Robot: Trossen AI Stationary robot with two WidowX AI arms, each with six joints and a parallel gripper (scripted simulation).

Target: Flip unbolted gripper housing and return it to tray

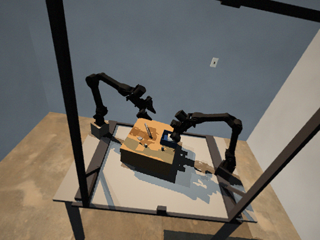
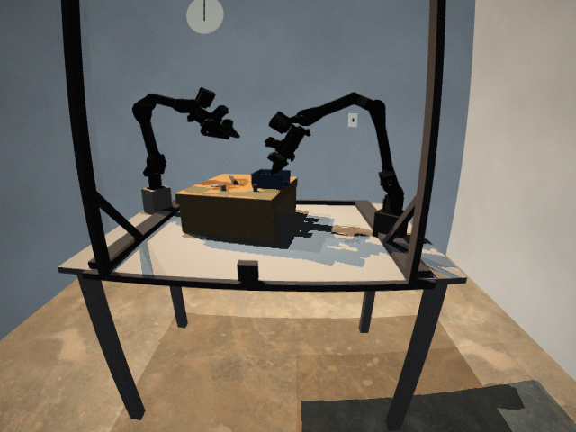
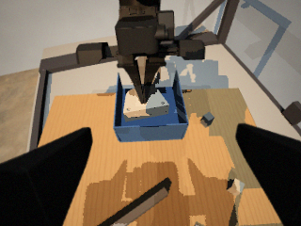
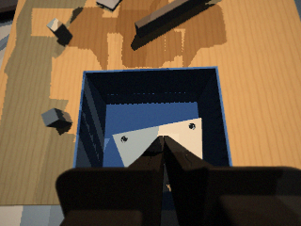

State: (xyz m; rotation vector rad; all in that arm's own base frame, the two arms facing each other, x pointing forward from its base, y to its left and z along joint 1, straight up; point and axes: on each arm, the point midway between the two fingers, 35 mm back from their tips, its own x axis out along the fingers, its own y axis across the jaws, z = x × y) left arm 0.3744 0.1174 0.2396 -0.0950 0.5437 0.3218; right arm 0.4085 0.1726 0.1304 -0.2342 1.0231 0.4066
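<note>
The gripper housing half is 10 mm to the left of my right hand and 50 mm below it. Also, from my right hand: white gripper housing: 10 mm to the left, 40 mm below; then grey rod: 30 mm ahead, 200 mm to the left, 60 mm below; then wooden block: 10 mm behind, 130 mm to the left, 120 mm below.
</note>
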